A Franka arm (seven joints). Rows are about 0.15 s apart.
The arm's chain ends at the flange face. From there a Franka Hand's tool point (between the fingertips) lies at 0.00 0.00 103.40 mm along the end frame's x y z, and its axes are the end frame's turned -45 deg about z.
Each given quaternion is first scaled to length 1.
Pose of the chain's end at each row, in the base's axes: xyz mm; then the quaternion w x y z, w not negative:
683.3, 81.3, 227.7, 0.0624, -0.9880, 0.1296, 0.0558
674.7, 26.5, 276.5, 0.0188, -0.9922, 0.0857, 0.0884
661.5, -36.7, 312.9, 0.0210, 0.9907, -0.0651, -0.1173
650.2, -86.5, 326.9, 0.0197, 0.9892, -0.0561, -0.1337
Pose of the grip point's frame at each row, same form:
673.6, 95.5, 125.7, 0.0790, -0.9624, -0.2584, 0.0277
656.9, 31.9, 174.8, 0.0512, -0.9495, -0.3005, 0.0745
637.2, -39.4, 212.4, 0.0255, -0.9402, -0.3190, 0.1164
622.6, -89.0, 227.3, 0.0330, -0.9354, -0.3267, 0.1311

